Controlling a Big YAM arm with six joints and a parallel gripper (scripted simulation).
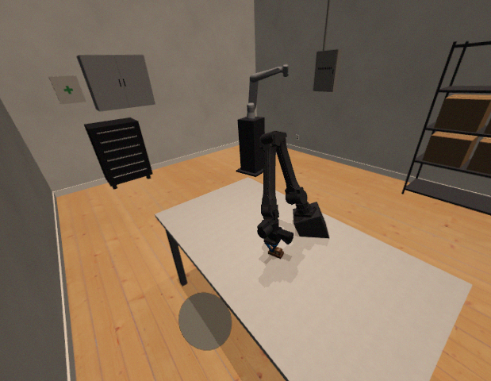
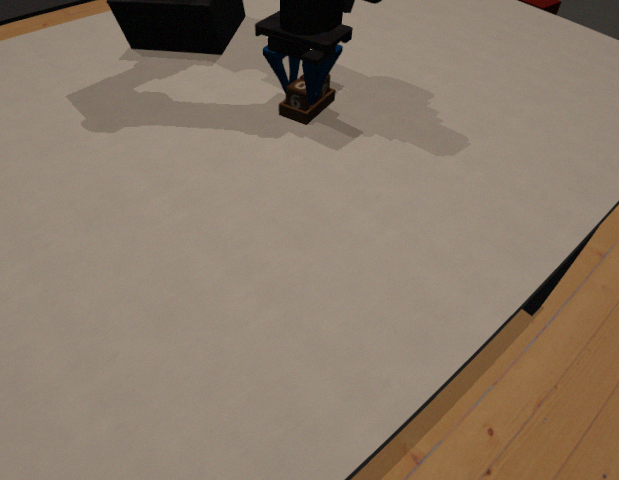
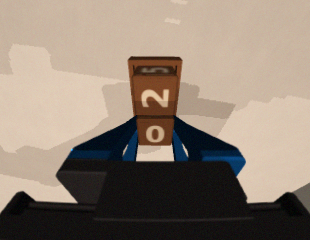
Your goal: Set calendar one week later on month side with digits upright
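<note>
Right now the small brown tray is 20 mm to the left of my hand and 20 mm below it.
</note>
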